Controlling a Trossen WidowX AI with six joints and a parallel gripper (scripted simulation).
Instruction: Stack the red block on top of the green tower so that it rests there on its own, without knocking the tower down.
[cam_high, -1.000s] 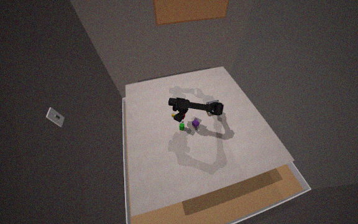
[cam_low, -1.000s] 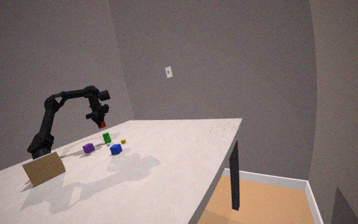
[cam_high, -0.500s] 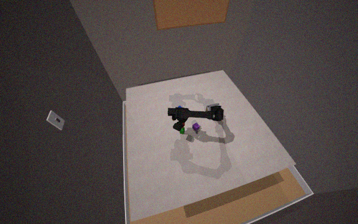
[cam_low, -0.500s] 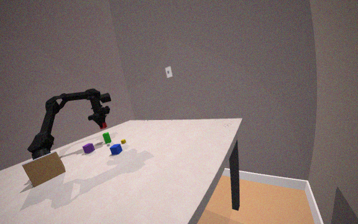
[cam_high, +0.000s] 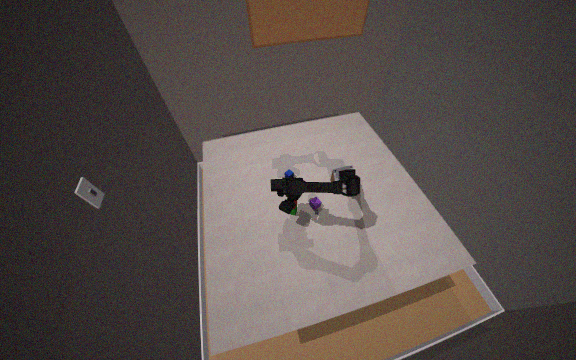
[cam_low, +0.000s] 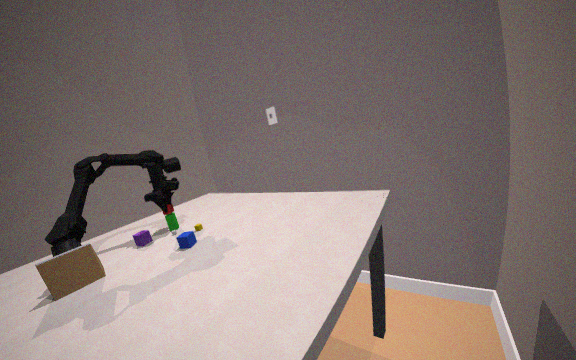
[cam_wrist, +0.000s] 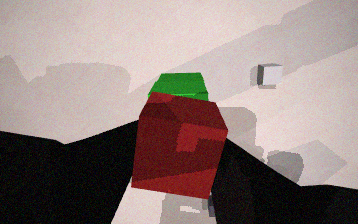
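Right now the purple block is 13 cm behind my gripper tip, 6 cm below it and 1 cm to the right of it. From my gripper tip the other things lie so: red block: 1 cm above; then small yellow cube: 16 cm to the right, 7 cm below, 5 cm ahead; then blue cube: 26 cm to the right, 6 cm below, 4 cm behind.
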